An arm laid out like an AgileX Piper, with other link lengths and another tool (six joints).
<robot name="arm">
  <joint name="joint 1" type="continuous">
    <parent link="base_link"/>
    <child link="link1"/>
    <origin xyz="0 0 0.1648"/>
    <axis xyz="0 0 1"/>
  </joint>
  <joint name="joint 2" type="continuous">
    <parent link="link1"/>
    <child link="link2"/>
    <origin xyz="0 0 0"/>
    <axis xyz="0 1 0"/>
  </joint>
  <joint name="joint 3" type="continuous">
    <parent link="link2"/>
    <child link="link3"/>
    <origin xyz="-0.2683 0 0.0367"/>
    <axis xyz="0 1 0"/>
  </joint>
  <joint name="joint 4" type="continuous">
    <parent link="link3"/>
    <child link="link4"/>
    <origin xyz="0.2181 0 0.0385"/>
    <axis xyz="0.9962 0 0.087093"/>
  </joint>
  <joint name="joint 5" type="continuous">
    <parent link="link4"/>
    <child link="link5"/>
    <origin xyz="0 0 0"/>
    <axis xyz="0 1 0"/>
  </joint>
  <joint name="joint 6" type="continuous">
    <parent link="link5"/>
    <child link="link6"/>
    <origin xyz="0.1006 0 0.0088"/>
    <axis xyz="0.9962 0 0.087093"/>
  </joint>
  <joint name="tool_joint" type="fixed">
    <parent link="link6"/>
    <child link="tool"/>
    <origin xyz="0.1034 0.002 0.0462" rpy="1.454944 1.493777 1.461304"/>
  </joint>
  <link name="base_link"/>
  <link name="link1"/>
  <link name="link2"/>
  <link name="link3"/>
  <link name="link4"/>
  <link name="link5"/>
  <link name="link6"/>
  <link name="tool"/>
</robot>
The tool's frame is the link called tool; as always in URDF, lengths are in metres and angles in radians. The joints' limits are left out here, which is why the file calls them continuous.
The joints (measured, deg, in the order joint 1, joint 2, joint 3, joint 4, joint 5, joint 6), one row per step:
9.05 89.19 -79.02 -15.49 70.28 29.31
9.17 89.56 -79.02 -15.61 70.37 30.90
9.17 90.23 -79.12 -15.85 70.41 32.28
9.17 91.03 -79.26 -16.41 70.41 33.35
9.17 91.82 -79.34 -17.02 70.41 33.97
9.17 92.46 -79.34 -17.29 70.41 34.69
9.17 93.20 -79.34 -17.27 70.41 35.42
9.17 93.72 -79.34 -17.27 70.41 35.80
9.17 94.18 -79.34 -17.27 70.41 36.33
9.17 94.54 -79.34 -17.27 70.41 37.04
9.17 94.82 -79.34 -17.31 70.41 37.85
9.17 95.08 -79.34 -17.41 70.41 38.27
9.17 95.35 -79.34 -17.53 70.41 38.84
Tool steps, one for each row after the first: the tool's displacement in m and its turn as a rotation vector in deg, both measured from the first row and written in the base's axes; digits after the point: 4 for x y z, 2 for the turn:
0.0001 -0.0006 -0.0020 0.26 0.10 -1.38
0.0011 -0.0020 -0.0052 0.31 0.36 -2.66
0.0028 -0.0041 -0.0084 -0.06 0.68 -3.60
0.0043 -0.0060 -0.0119 -0.62 1.12 -4.11
0.0052 -0.0071 -0.0153 -0.81 1.53 -4.75
0.0059 -0.0074 -0.0197 -0.75 2.10 -5.43
0.0064 -0.0075 -0.0228 -0.75 2.52 -5.78
0.0067 -0.0077 -0.0255 -0.72 2.85 -6.28
0.0069 -0.0081 -0.0276 -0.61 3.04 -6.95
0.0070 -0.0086 -0.0292 -0.51 3.11 -7.70
0.0073 -0.0091 -0.0306 -0.56 3.25 -8.08
0.0075 -0.0098 -0.0320 -0.60 3.35 -8.60

